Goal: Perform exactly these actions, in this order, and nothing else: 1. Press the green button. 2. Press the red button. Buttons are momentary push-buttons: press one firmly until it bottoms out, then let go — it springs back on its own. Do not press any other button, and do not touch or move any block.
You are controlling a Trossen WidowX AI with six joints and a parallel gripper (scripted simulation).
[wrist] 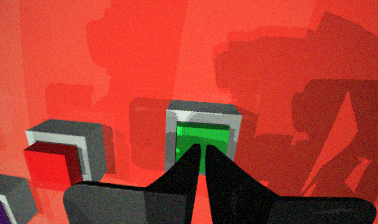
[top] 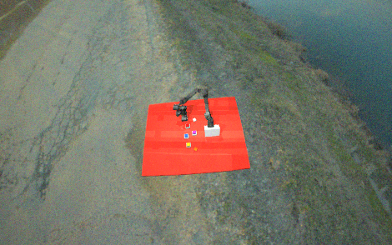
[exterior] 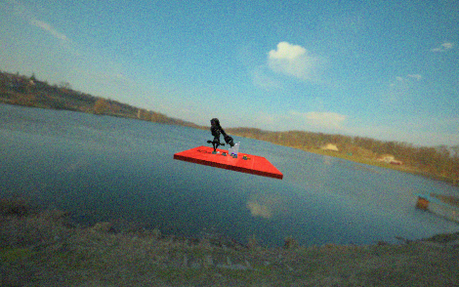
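Now: the green button 10 mm below my gripper tip. From my gripper tip the other things lie so: red button 30 mm behind, 100 mm to the left; then purple button 100 mm behind, 190 mm to the left; then white block 100 mm behind, 30 mm to the left, 20 mm below.
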